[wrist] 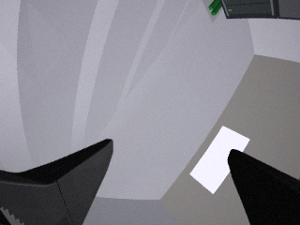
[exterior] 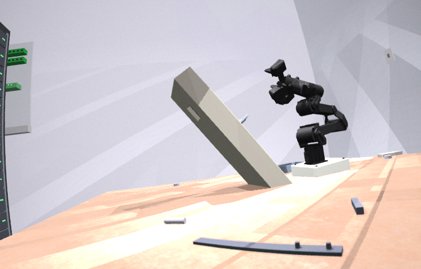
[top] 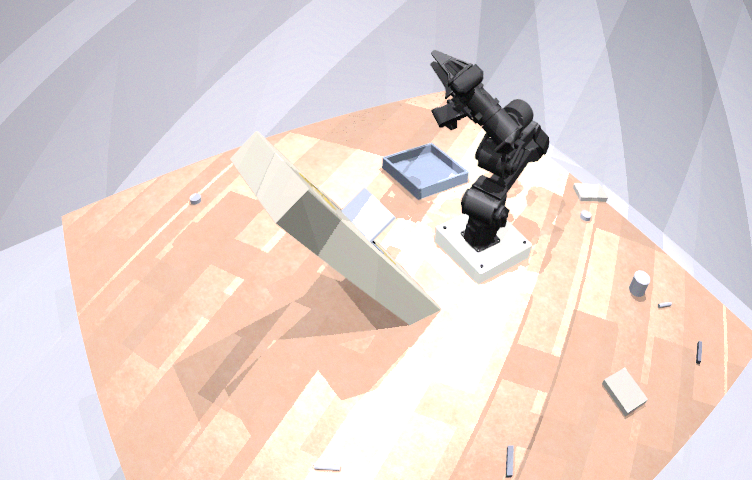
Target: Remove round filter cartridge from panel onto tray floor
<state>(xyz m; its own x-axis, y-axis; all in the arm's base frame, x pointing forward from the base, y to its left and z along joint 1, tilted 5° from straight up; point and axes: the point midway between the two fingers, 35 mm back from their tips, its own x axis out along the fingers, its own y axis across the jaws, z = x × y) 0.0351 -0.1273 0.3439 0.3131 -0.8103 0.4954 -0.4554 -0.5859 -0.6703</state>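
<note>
The round filter cartridge is 31 cm ahead of my gripper tip, 14 cm to the left of it and 13 cm below it. Round my gripper tip: blue tray: 40 cm below, 15 cm to the right, 12 cm behind.
</note>
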